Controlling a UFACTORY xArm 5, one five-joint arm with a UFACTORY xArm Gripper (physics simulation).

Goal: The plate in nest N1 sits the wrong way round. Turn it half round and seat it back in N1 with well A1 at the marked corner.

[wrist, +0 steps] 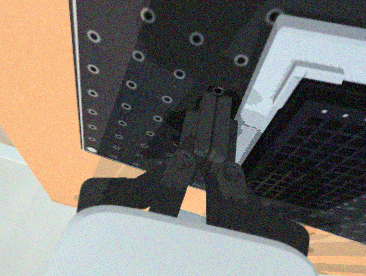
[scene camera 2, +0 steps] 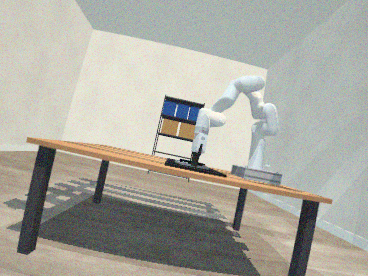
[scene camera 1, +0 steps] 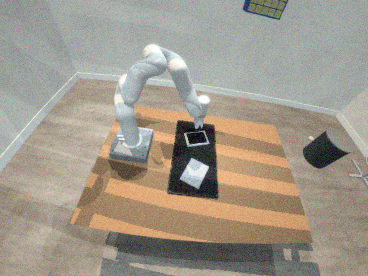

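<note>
The black well plate (scene camera 1: 196,138) (wrist: 320,150) lies inside a pale grey nest frame (scene camera 1: 198,145) (wrist: 310,45) on the black pegboard (scene camera 1: 192,156) (scene camera 2: 172,163) (wrist: 165,50). Small white marks run along one plate edge in the wrist view, too blurred to read; I cannot tell which corner is A1. My gripper (scene camera 1: 199,127) (scene camera 2: 195,162) (wrist: 211,107) is shut with nothing between its fingers. It points down over the pegboard, just outside the frame near one side, and its fingers hide part of that side. Whether the fingertips touch the frame or board cannot be told.
A second pale, flat piece (scene camera 1: 195,173) sits at an angle on the pegboard's other half. The robot base (scene camera 1: 131,150) (scene camera 2: 256,175) stands on the striped wooden table (scene camera 1: 250,175) beside the pegboard. A shelf rack (scene camera 2: 185,101) stands behind the table, and a black bin (scene camera 1: 325,150) is off to the right.
</note>
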